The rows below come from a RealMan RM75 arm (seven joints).
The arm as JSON. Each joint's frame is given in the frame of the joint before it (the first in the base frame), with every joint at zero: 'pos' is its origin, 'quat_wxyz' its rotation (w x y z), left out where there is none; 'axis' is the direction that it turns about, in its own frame. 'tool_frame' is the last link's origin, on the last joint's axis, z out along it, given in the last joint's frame.
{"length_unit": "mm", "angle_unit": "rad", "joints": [
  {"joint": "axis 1", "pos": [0.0, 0.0, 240.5], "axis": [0.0, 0.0, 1.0]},
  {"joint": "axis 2", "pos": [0.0, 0.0, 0.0], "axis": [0.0, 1.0, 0.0]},
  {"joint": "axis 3", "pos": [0.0, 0.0, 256.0], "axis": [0.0, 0.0, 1.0]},
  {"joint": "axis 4", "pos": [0.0, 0.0, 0.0], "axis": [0.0, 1.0, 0.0]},
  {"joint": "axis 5", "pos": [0.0, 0.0, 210.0], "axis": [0.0, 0.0, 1.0]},
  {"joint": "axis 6", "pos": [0.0, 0.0, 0.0], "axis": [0.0, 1.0, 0.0]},
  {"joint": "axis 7", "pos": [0.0, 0.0, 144.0], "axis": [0.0, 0.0, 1.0]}
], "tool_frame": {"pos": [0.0, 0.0, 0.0]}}
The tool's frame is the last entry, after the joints.
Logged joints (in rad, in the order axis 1, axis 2, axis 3, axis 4, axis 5, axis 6, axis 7), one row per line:
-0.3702 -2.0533 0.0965 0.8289 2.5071 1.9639 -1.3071
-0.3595 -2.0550 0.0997 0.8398 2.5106 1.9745 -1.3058
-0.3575 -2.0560 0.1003 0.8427 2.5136 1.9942 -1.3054
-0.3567 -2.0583 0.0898 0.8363 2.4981 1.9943 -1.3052
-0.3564 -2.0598 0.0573 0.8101 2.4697 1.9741 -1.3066
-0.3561 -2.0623 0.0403 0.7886 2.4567 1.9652 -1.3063
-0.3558 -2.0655 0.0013 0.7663 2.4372 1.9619 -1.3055
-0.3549 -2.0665 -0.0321 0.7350 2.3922 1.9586 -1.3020
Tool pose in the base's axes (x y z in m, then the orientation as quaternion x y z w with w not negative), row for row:
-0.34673 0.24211 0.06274 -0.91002 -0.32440 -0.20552 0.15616
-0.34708 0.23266 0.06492 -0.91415 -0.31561 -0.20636 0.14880
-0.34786 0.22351 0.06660 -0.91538 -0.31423 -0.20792 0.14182
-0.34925 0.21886 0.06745 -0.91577 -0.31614 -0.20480 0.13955
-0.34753 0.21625 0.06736 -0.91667 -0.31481 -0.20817 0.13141
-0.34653 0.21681 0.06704 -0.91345 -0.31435 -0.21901 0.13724
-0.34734 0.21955 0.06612 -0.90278 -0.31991 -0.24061 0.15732
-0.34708 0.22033 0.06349 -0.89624 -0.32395 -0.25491 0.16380
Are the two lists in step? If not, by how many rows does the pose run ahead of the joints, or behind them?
The pose runs 2 rows behind the joints: the pose in row i belongs to the joints in row i - 2.
